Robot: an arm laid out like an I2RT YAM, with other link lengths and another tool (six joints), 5 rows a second.
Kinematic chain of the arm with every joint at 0, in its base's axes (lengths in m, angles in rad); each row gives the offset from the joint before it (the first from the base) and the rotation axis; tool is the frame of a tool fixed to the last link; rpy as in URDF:
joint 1: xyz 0 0 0.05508 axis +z
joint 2: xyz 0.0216 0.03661 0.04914 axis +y
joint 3: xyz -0.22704 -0.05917 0 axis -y
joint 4: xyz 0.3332 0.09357 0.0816 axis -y
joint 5: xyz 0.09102 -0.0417 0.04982 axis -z
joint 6: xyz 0.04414 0 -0.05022 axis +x
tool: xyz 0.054 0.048 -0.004 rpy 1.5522 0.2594 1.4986
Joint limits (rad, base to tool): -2.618..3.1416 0..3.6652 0..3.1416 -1.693..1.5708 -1.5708..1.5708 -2.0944..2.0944
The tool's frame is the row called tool.
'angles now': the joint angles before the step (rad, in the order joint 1, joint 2, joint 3, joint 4, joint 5, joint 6). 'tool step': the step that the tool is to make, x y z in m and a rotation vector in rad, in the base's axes. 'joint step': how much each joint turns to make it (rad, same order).
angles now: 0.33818, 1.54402, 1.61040, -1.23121, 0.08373, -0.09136
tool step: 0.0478, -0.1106, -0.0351, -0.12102, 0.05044, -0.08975
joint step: -0.27075, 0.07924, -0.00322, 0.02942, 0.03399, -0.20896
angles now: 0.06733, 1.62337, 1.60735, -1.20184, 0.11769, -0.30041
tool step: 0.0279, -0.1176, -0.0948, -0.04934, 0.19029, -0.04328
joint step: -0.25903, 0.23142, -0.00143, 0.07149, 0.00114, -0.22470
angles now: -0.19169, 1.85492, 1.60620, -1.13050, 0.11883, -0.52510
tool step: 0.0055, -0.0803, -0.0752, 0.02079, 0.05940, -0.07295
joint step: -0.16820, 0.17797, 0.00026, 0.12506, -0.01945, -0.09381
